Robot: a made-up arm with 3 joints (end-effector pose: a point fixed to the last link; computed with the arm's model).
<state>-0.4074 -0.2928 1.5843</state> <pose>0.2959 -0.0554 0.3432 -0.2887 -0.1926 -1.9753</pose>
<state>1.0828 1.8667 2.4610</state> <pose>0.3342 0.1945 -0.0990 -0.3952 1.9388 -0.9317</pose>
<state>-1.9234 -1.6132 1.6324</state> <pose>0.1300 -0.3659 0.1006 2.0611 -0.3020 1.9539</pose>
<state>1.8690 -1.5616 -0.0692</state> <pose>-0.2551 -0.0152 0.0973 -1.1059 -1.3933 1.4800</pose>
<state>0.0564 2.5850 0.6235</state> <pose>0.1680 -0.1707 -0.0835 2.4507 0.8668 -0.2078</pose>
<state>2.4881 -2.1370 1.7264</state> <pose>-0.3778 0.0114 -0.0145 1.1091 -1.8653 0.4431</pose>
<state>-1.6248 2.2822 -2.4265</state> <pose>-0.0296 -0.1706 -0.2621 -1.0182 -2.0819 0.4144</pose>
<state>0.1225 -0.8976 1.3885</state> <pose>0.2444 0.2364 0.2441 -0.6964 -0.6560 -1.1752</pose>
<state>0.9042 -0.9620 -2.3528</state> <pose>0.0581 0.1583 0.4619 1.0546 -0.9330 -2.6935</pose>
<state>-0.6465 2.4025 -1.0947</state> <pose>-0.0255 -0.0638 -0.1798 1.5548 -1.8452 0.2077</pose>
